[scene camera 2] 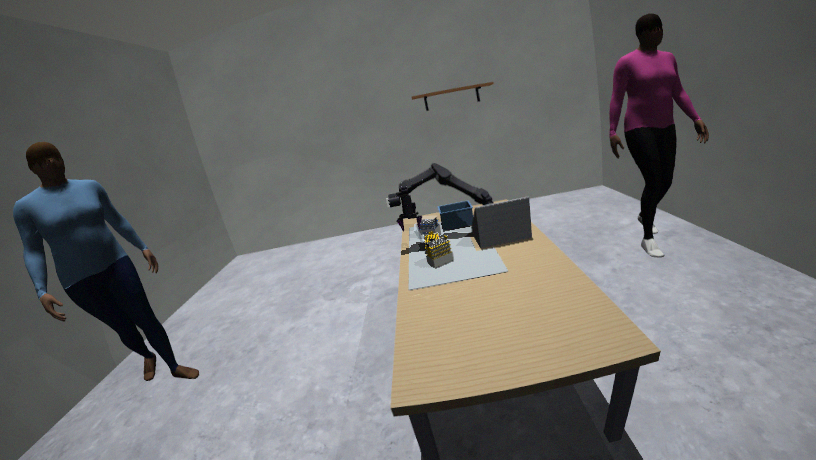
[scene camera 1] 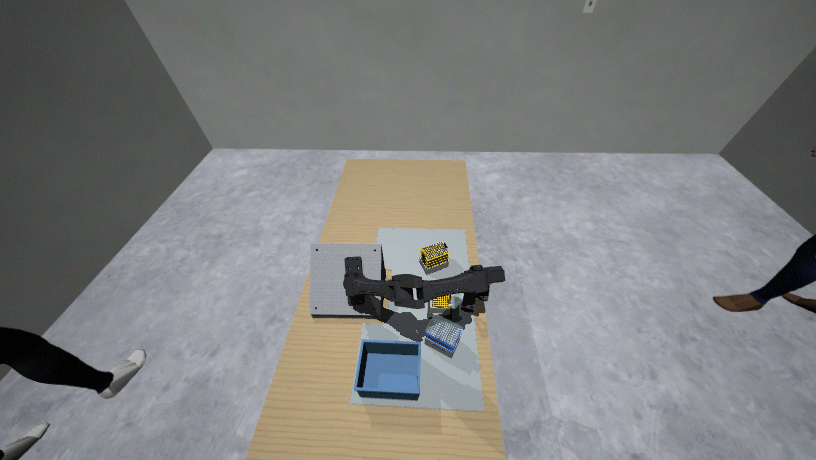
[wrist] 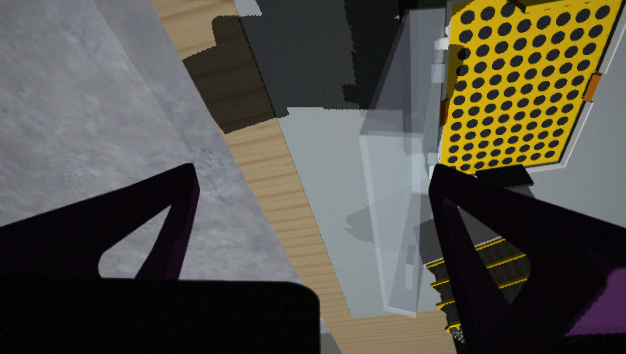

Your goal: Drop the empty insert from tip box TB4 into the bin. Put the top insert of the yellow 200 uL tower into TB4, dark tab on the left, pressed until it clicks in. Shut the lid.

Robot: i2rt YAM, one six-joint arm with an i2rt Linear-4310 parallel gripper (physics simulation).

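Tip box TB4 [scene camera 1: 440, 301] [wrist: 564, 166] stands on the mat with a yellow insert [wrist: 516, 84] inside. The insert's visible holes look empty; a dark tab [wrist: 505, 175] shows at the box's lower end in the wrist view. Its clear lid [wrist: 392, 210] is open along the box's left side there. My gripper [wrist: 314, 176] [scene camera 2: 410, 223] is open, with nothing held; its right fingertip appears beside the box's lower left corner and the lid. The yellow 200 uL tower [scene camera 1: 434, 255] [scene camera 2: 438, 245] [wrist: 504, 261] is partly behind the right finger in the wrist view. The blue bin [scene camera 1: 390, 394] [scene camera 2: 457, 220] stands apart.
A tip box with a blue insert [scene camera 1: 444, 335] stands on the grey mat [scene camera 1: 400, 242] [scene camera 2: 474, 268] between TB4 and the bin. A tall grey panel [scene camera 1: 331, 280] [scene camera 2: 504, 224] stands across from TB4. The arm [scene camera 1: 422, 288] spans above the mat. The table edge runs near TB4.
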